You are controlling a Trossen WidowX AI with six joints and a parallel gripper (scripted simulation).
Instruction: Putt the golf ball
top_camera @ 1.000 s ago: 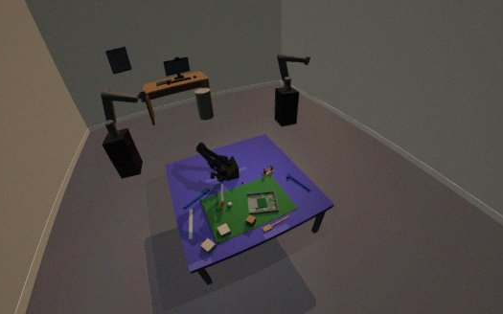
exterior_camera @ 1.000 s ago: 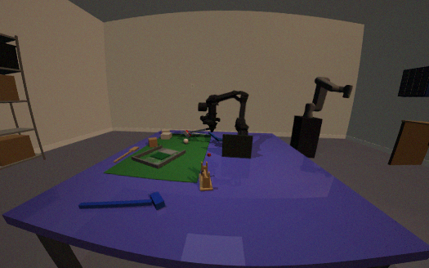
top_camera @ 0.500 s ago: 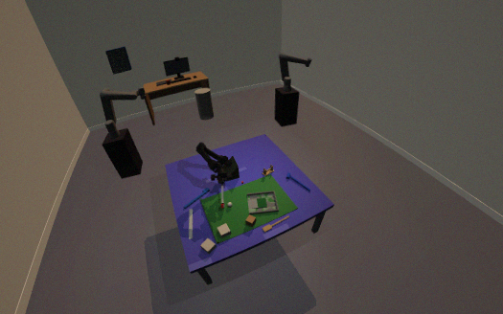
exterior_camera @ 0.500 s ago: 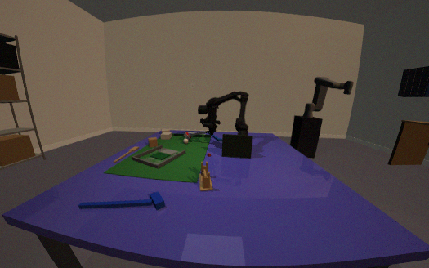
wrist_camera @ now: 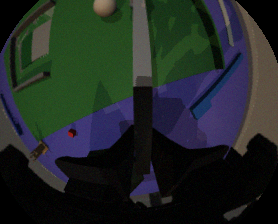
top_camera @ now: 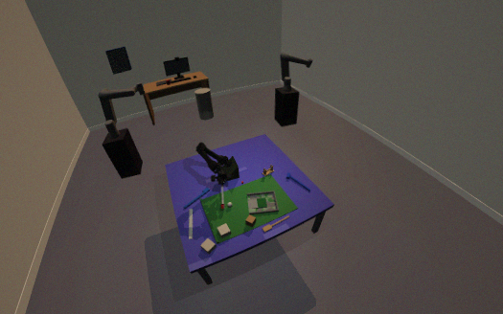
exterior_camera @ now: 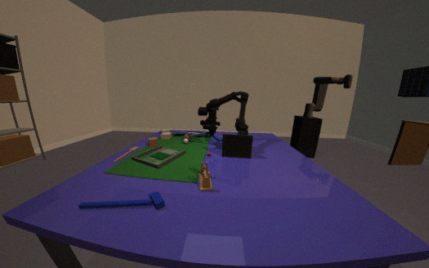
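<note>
Now: gripper tip 12 cm short of the red putter, 2 cm to the left of it and 1 cm above it. From my gripper tip the other things lie so: golf ball (21 cm ahead, 1 cm to the left, 5 cm below); then grey frame (27 cm ahead, 30 cm to the left, 7 cm below); then red marker (2 cm behind, 19 cm to the left, 7 cm below).
</note>
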